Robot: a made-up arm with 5 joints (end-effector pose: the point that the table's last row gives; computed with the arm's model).
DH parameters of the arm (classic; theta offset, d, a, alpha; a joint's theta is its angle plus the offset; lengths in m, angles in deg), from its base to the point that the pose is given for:
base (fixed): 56.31 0 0.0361 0
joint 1: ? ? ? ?
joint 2: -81.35 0 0.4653 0
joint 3: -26.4 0 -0.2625 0
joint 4: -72.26 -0.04 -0.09 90
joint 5: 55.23 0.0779 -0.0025 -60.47
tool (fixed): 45.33 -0.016 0 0
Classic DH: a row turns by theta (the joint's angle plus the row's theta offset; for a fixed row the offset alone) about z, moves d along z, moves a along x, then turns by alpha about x.
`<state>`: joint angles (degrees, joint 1 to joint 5).
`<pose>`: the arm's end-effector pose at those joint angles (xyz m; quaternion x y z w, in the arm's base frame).
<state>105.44 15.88 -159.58 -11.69 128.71</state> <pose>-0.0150 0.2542 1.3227 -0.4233 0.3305 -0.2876 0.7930</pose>
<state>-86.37 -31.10 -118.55 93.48 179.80</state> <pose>-0.0103 0.0347 1.2803 -0.1918 -0.9469 0.0735 0.2475</pose>
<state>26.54 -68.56 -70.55 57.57 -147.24</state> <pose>-0.1557 -0.0991 1.1171 -0.5769 0.7959 -0.0452 0.1780</pose>
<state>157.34 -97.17 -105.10 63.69 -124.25</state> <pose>0.6506 -0.1870 0.8843 -0.7437 -0.1753 0.6152 0.1940</pose>
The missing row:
joint 1: -56.31 0.55 0 -90
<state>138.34 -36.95 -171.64 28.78 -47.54</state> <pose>0.4302 -0.2625 1.2112 0.3222 0.3867 -0.8598 0.0863</pose>
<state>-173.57 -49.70 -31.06 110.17 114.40</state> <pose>0.0232 0.0573 0.8370 -0.0898 -0.8632 -0.4947 0.0462</pose>
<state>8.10 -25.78 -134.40 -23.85 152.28</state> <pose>-0.2005 -0.0281 1.3202 0.0684 0.4851 -0.6529 0.5777</pose>
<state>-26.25 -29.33 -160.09 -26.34 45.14</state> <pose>-0.3444 0.1652 1.2313 -0.7288 -0.1378 0.5927 0.3138</pose>
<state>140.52 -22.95 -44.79 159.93 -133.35</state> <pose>-0.0105 0.1075 0.8788 0.2394 -0.0888 0.7363 0.6266</pose>
